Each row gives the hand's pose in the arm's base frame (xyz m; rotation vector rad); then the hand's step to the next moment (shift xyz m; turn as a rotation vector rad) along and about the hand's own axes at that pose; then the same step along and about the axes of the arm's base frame.
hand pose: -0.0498 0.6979 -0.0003 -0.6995 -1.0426 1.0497
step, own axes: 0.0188 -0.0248 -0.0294 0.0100 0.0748 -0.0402
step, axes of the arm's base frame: 0.0384 0.0087 0.0169 0.0124 0.0371 -0.0760
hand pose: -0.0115 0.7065 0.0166 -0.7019 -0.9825 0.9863
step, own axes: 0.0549 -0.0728 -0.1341 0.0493 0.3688 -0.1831
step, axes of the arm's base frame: 0.1595 0.0132 0.0260 0.0475 0.1838 -0.3687
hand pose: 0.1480 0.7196 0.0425 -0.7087 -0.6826 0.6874
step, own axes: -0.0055 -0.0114 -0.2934 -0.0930 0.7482 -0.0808
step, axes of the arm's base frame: 0.2192 -0.1111 -0.1607 -0.2332 0.3280 -0.6426
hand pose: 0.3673 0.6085 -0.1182 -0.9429 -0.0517 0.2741
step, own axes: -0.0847 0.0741 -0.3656 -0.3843 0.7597 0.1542
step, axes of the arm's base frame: -0.0376 -0.2698 -0.2686 -0.5548 0.4463 -0.4915
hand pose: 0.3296 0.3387 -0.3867 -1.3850 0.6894 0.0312
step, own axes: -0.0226 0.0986 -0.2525 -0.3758 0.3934 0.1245
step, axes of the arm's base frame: -0.1666 -0.1984 -0.0829 -0.4107 0.3367 -0.1716
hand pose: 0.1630 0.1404 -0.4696 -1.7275 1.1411 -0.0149
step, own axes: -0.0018 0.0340 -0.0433 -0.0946 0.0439 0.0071
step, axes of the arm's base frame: -0.0452 -0.0312 -0.0035 -0.0782 0.0688 0.0091
